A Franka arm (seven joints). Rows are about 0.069 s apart.
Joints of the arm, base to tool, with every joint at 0 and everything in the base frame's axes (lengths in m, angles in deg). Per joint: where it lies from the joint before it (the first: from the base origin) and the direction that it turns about. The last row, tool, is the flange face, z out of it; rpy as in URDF.
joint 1: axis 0 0 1 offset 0 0 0.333
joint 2: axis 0 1 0 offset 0 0 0
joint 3: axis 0 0 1 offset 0 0 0.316
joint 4: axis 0 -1 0 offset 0.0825 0 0
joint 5: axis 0 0 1 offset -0.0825 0 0.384
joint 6: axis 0 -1 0 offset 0 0 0
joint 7: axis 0 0 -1 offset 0.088 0 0
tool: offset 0 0 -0.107 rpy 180 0 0
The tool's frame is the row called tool.
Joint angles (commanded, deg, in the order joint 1, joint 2, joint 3, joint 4, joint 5, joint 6, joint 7), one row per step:
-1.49, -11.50, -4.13, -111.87, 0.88, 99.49, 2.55
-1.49, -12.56, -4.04, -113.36, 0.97, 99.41, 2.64
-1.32, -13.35, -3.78, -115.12, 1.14, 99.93, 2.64
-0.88, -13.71, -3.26, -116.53, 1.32, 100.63, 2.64
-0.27, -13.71, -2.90, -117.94, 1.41, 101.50, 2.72
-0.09, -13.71, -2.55, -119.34, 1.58, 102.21, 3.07
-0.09, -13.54, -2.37, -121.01, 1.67, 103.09, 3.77
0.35, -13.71, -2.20, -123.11, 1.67, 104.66, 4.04
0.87, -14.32, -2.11, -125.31, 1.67, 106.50, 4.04
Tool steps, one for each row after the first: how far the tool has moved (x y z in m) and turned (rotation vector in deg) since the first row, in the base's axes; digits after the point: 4 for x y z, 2 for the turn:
-0.0068, 0.0015, -0.0034, 0.19, 0.50, 0.01
-0.0117, 0.0061, -0.0106, 0.39, 0.93, 0.41
-0.0137, 0.0150, -0.0182, 0.48, 1.27, 1.31
-0.0145, 0.0237, -0.0286, 0.51, 1.81, 2.15
-0.0161, 0.0288, -0.0391, 0.61, 2.51, 2.27
-0.0179, 0.0307, -0.0531, 0.67, 3.49, 1.70
-0.0208, 0.0359, -0.0667, 0.61, 3.86, 1.99
-0.0252, 0.0411, -0.0771, 0.56, 3.62, 2.55

